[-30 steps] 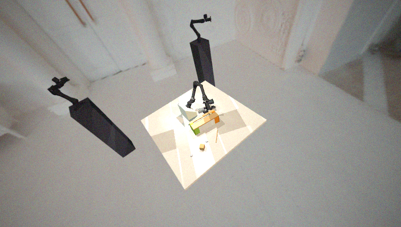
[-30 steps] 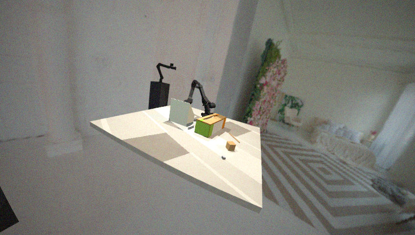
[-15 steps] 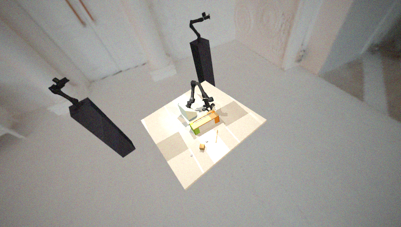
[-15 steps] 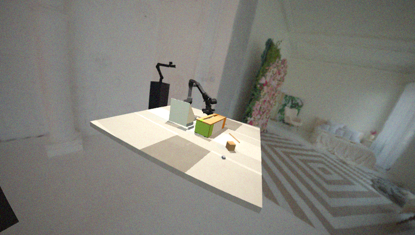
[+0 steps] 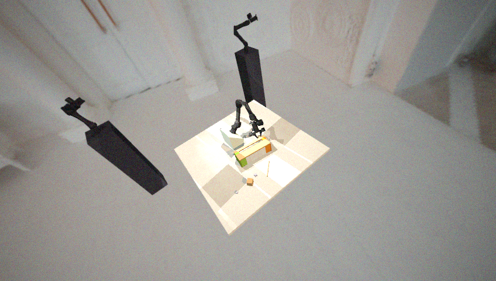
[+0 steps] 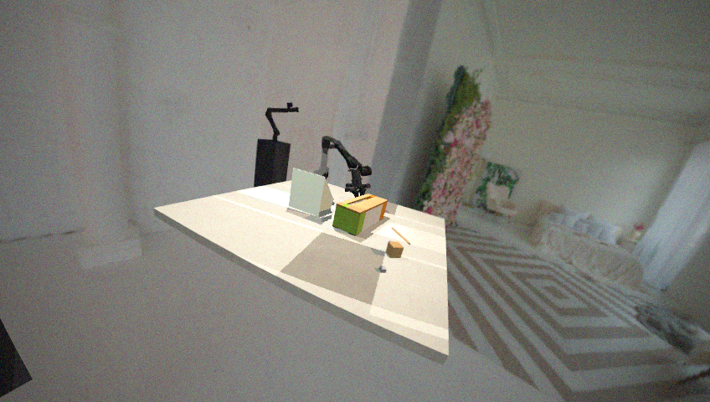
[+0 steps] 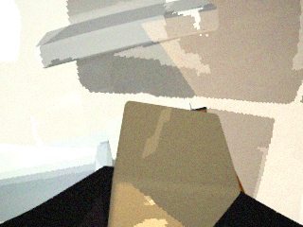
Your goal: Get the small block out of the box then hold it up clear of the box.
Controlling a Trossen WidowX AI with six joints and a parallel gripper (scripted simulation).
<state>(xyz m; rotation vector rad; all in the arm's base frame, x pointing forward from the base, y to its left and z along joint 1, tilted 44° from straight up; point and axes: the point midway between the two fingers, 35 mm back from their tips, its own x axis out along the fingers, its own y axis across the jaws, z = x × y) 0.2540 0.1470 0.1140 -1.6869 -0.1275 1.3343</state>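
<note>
Right now the tan block is 1 cm to the left of my gripper tip, 1 cm behind it and 1 cm above it. Round my gripper tip: box 16 cm to the right, 4 cm ahead, 1 cm below; thin orange stick 33 cm ahead, 18 cm to the right, 7 cm below; brown cube 42 cm to the right, 33 cm ahead, 5 cm below.
</note>
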